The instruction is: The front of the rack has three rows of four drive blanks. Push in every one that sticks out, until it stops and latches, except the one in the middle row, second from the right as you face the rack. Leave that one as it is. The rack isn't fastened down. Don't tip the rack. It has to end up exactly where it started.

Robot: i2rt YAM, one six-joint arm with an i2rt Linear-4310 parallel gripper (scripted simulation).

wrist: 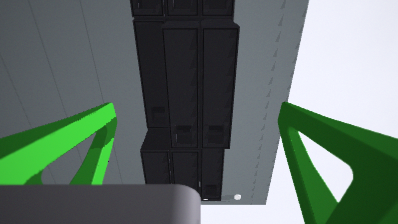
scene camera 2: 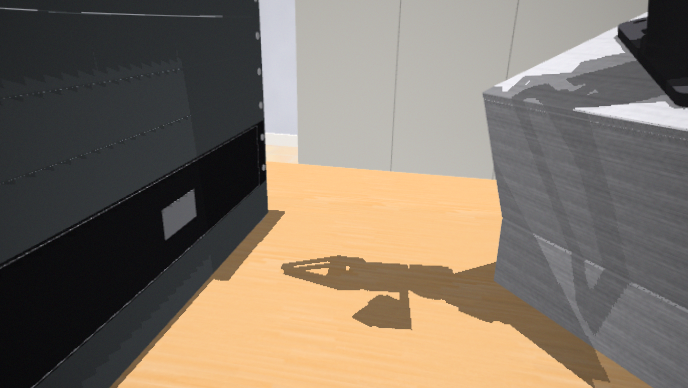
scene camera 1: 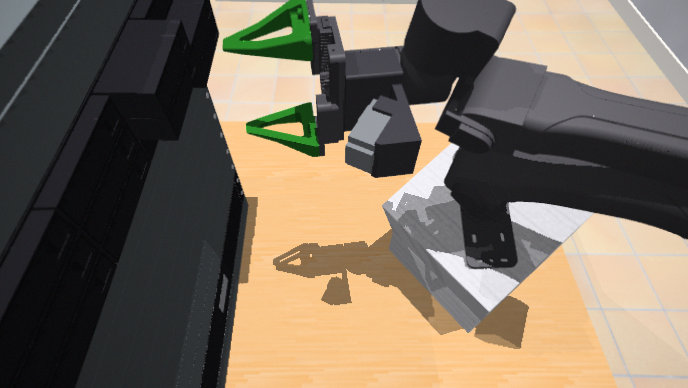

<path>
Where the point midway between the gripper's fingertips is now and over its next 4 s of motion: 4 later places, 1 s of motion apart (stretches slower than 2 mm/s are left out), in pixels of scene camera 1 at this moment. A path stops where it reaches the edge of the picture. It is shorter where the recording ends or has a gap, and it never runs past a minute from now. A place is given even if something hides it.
My gripper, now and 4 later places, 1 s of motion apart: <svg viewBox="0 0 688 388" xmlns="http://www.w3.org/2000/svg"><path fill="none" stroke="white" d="M235 91L227 87L238 64L243 41L242 42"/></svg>
</path>
